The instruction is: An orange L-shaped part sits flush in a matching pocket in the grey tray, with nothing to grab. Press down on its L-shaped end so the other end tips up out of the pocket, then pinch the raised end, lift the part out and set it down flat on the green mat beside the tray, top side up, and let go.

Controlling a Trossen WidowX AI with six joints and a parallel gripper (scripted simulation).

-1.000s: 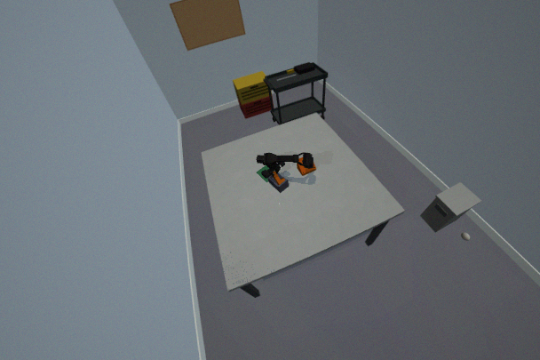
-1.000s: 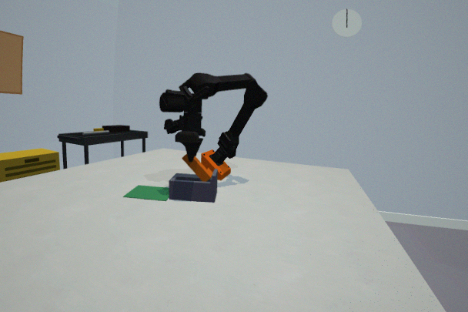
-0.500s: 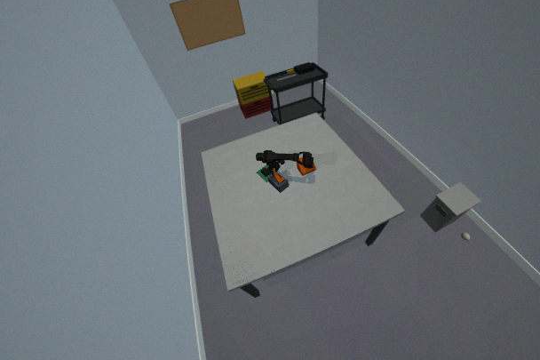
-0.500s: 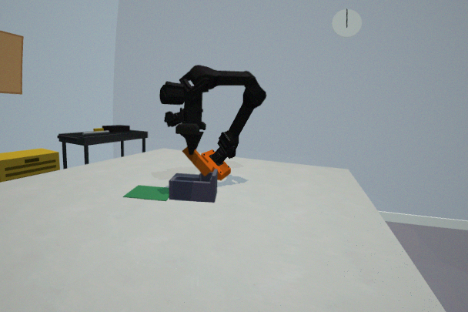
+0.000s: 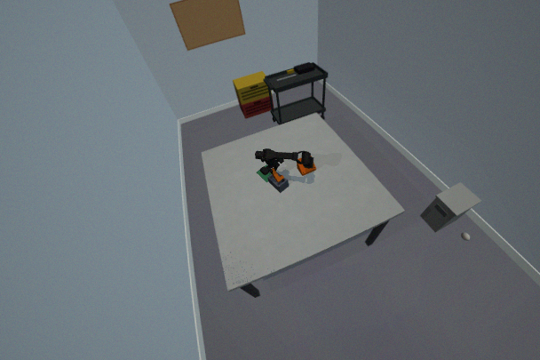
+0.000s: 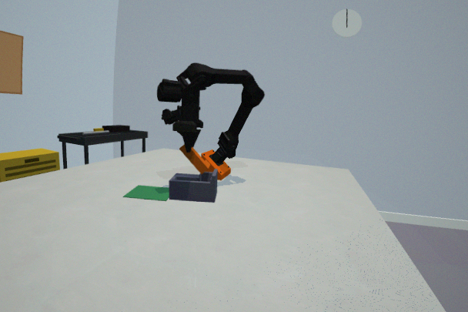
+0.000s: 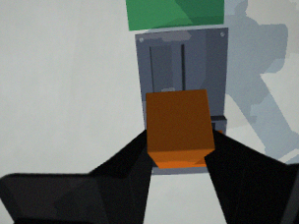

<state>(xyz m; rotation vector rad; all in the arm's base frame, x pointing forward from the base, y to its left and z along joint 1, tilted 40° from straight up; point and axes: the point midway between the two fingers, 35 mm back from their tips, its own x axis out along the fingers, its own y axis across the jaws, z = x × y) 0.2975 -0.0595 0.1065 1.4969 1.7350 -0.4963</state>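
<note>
My gripper tip is now 3 cm short of the green mat, 14 cm to the left of it and 17 cm above it. Also, from my gripper tip: orange L-shaped part: 2 cm behind, 2 cm to the left, 3 cm below.
</note>
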